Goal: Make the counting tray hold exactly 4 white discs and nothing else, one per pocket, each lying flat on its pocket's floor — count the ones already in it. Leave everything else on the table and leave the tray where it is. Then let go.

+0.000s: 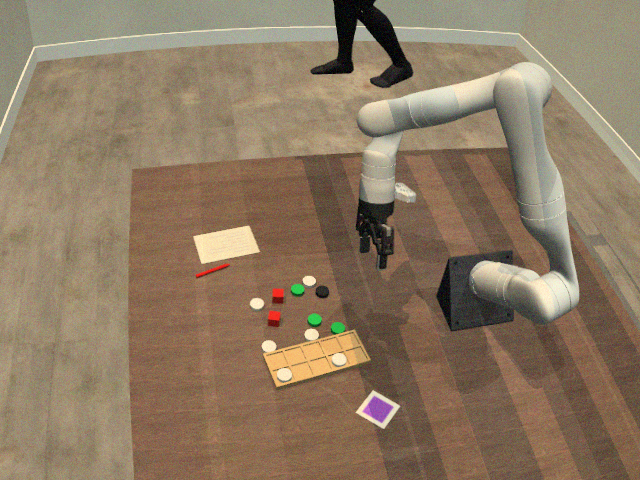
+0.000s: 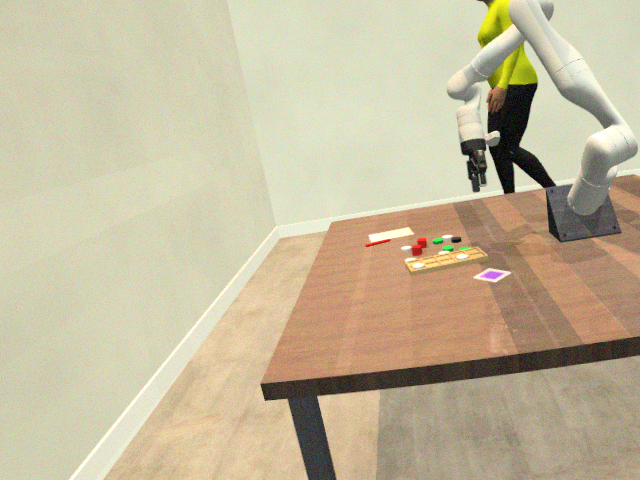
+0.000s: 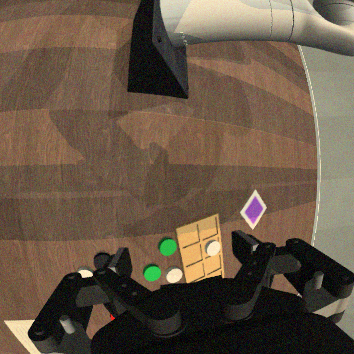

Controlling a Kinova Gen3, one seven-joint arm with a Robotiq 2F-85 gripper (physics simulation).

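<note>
The tan counting tray [image 1: 312, 352] [image 2: 439, 261] [image 3: 191, 256] has two rows of pockets. One white disc [image 1: 284, 375] [image 2: 418, 266] lies in its near-left corner pocket, another [image 1: 339, 359] [image 2: 461, 256] [image 3: 213, 248] in the near row, fourth pocket from the left. Outside it lie white discs: one [image 1: 311, 334] [image 3: 174, 275] beyond the far edge, one [image 1: 268, 346] by the far-left corner, one [image 1: 256, 303] [image 2: 406, 249] farther left, one [image 1: 309, 281] [image 2: 447, 237] at the back. My gripper [image 1: 373, 257] [image 2: 479, 186] [image 3: 181, 250] is open and empty, high above the table.
Green discs [image 1: 297, 289] [image 1: 314, 319] [image 1: 337, 327], a black disc [image 1: 322, 291] and red cubes [image 1: 278, 295] [image 1: 273, 318] lie beyond the tray. A red stick [image 1: 212, 270] and paper [image 1: 226, 244] lie back left. A purple-and-white card [image 1: 377, 409] [image 3: 254, 209] lies at the near right.
</note>
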